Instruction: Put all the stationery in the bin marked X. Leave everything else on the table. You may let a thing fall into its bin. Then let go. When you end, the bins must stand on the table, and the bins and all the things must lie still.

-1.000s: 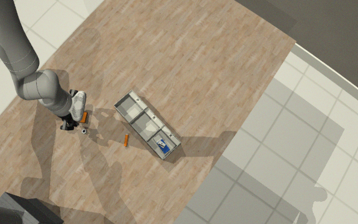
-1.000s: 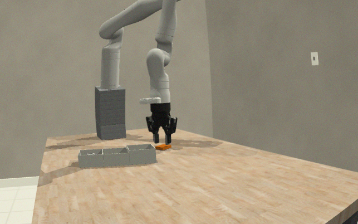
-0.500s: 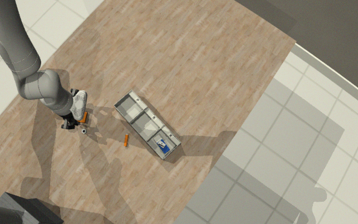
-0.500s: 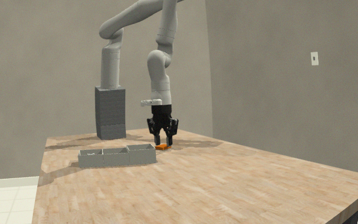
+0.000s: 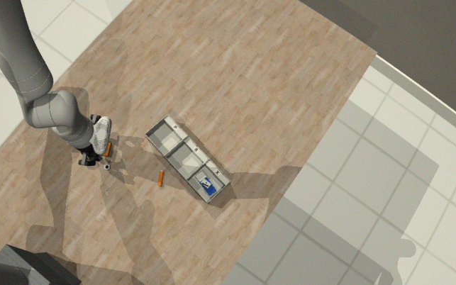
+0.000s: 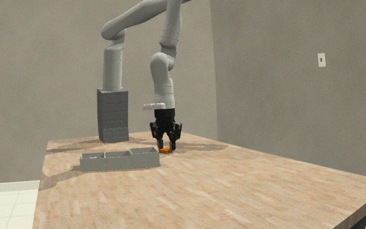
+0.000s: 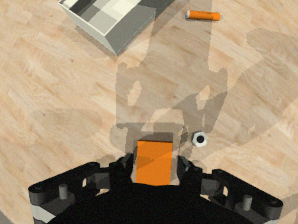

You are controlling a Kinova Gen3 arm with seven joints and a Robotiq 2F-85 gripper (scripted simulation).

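My gripper is now 30 mm past the black ring-like part, 50 mm to the left of it and 20 mm above it. Round my hand: orange stick: 30 mm ahead, 190 mm to the right, 20 mm below; then flat orange block: 20 mm below; then blue flat thing: 90 mm ahead, 300 mm to the right, 10 mm below.
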